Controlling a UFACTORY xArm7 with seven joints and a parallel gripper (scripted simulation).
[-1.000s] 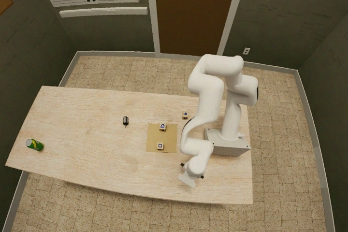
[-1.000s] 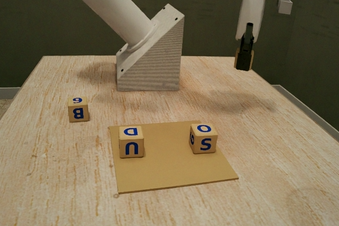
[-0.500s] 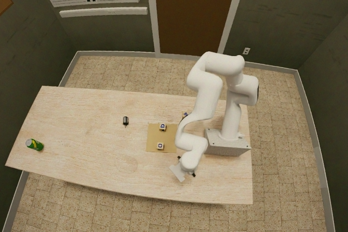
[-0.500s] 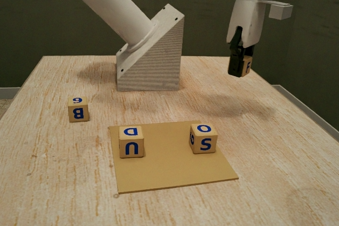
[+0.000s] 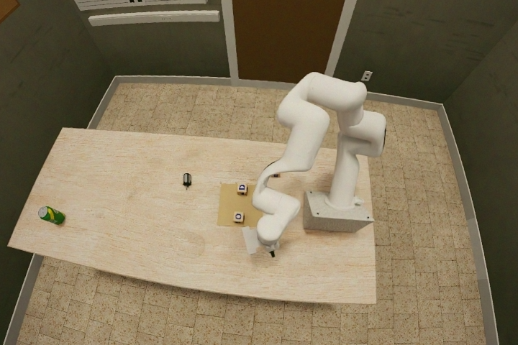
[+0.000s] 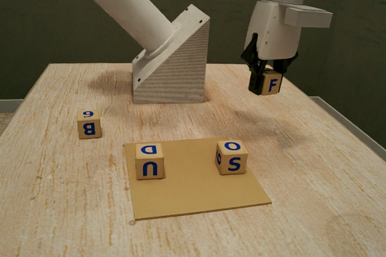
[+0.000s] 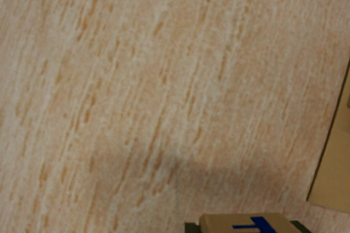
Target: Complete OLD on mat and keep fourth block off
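The tan mat is 13 cm ahead of my hand, 16 cm to the right of it and 11 cm below it. Also, from my hand: green can 104 cm ahead, 4 cm to the left, 5 cm below; small black object 40 cm ahead, 24 cm to the right, 9 cm below.
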